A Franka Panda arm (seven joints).
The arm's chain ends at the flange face. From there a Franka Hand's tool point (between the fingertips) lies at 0.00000 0.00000 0.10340 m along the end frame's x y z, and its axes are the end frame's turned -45 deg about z.
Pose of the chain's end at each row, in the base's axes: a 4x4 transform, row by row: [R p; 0 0 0 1], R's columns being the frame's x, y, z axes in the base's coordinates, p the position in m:
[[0.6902 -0.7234 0.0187 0.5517], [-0.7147 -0.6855 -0.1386 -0.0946], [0.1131 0.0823 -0.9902 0.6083], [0 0 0 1]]
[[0.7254 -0.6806 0.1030 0.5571], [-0.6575 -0.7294 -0.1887 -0.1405], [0.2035 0.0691 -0.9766 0.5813], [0 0 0 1]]
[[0.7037 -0.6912 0.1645 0.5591], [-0.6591 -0.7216 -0.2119 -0.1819], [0.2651 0.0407 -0.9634 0.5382], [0 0 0 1]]
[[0.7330 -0.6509 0.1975 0.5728], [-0.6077 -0.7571 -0.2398 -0.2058], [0.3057 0.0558 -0.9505 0.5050], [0 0 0 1]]
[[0.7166 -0.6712 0.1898 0.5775], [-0.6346 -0.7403 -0.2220 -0.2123], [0.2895 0.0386 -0.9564 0.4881], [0 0 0 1]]
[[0.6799 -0.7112 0.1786 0.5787], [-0.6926 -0.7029 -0.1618 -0.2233], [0.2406 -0.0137 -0.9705 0.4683], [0 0 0 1]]
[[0.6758 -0.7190 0.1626 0.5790], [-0.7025 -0.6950 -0.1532 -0.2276], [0.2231 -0.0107 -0.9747 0.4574], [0 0 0 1]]
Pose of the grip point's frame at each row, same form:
[[0.9996 -0.0235 0.0187 0.5536], [-0.0206 -0.9901 -0.1386 -0.1089], [0.0218 0.1382 -0.9902 0.5059], [0 0 0 1]]
[[0.9942 0.0317 0.1030 0.5678], [0.0508 -0.9807 -0.1887 -0.1600], [0.0950 0.1928 -0.9766 0.4803], [0 0 0 1]]
[[0.9863 0.0088 0.1645 0.5761], [0.0442 -0.9763 -0.2119 -0.2038], [0.1587 0.2162 -0.9634 0.4386], [0 0 0 1]]
[[0.9786 0.0581 0.1975 0.5932], [0.1056 -0.9651 -0.2398 -0.2306], [0.1767 0.2556 -0.9505 0.4067], [0 0 0 1]]
[[0.9813 0.0321 0.1898 0.5971], [0.0747 -0.9722 -0.2220 -0.2353], [0.1774 0.2320 -0.9564 0.3892], [0 0 0 1]]
[[0.9837 -0.0221 0.1786 0.5972], [0.0073 -0.9868 -0.1618 -0.2400], [0.1798 0.1604 -0.9705 0.3680], [0 0 0 1]]
[[0.9863 -0.0305 0.1626 0.5958], [-0.0053 -0.9882 -0.1532 -0.2434], [0.1653 0.1502 -0.9747 0.3566], [0 0 0 1]]

